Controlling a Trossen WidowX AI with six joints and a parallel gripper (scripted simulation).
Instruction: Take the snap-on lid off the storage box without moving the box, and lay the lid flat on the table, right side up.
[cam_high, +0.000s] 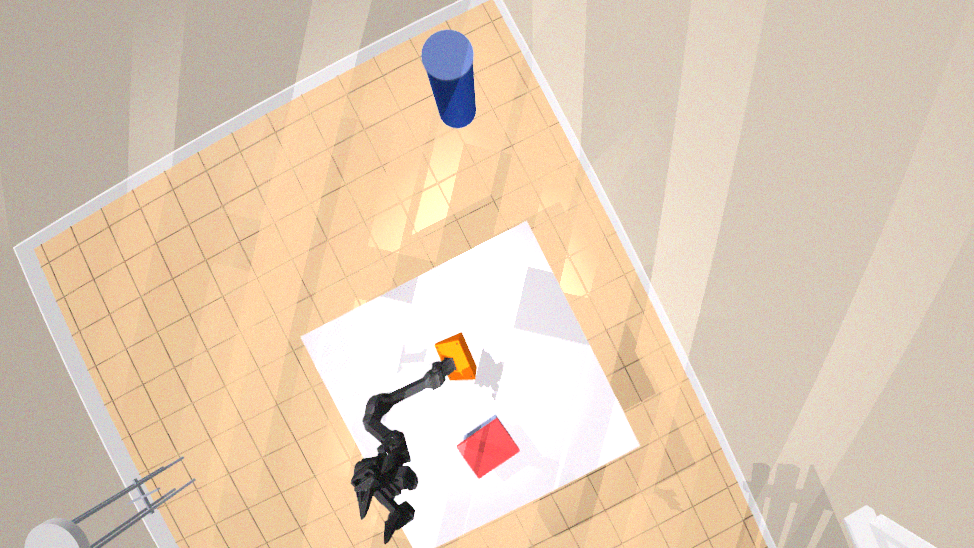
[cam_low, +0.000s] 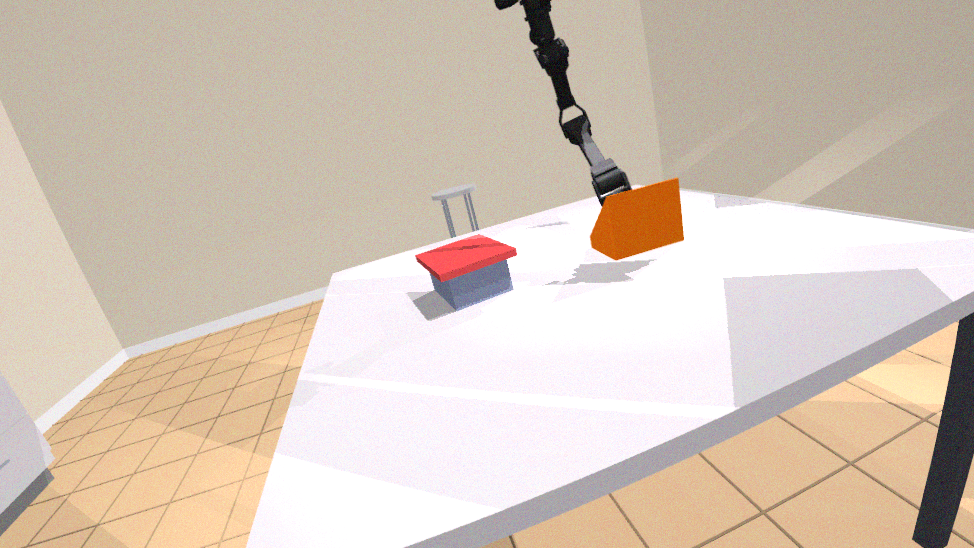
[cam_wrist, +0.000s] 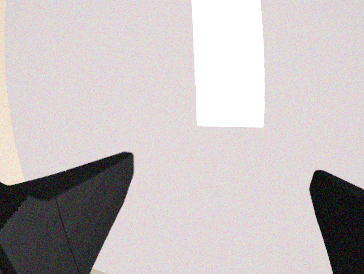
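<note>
Now: the red lid 66 cm below my gripper tip, 32 cm ahead of it and 17 cm to the left of it. The rest, counted from my gripper tip: storage box: 71 cm below, 32 cm ahead, 17 cm to the left.
</note>
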